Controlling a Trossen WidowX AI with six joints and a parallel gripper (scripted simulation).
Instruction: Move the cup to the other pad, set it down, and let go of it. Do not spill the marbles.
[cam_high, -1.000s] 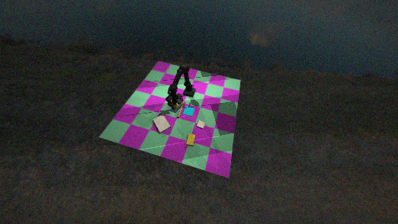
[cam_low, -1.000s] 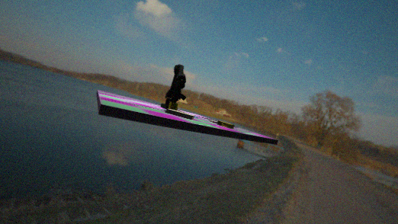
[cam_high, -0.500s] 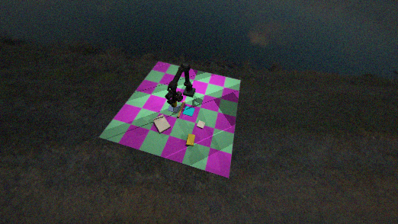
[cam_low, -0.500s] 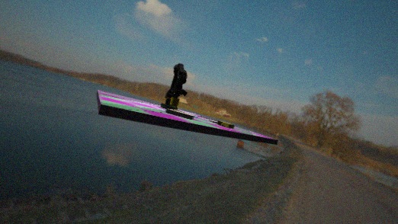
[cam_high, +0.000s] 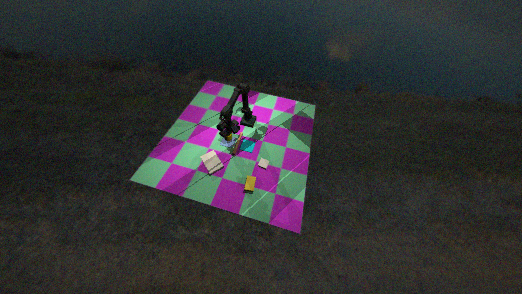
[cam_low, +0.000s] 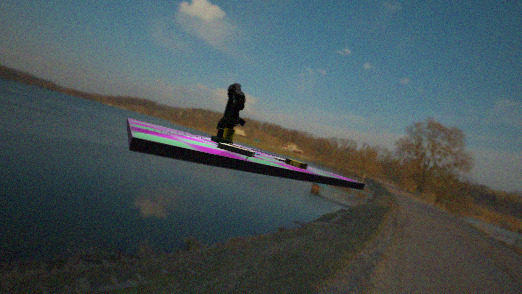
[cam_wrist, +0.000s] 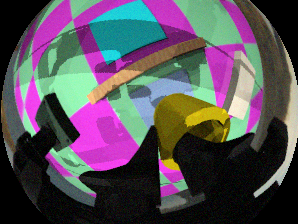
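My gripper tip is now 170 mm to the right of the cyan pad and 80 mm above it. Round my gripper tip: thin orange strip (20 mm ahead, 80 mm to the left, 80 mm below); then pale blue pad (30 mm ahead, 10 mm to the right, 80 mm below); then yellow cup (20 mm ahead, 10 mm to the right).
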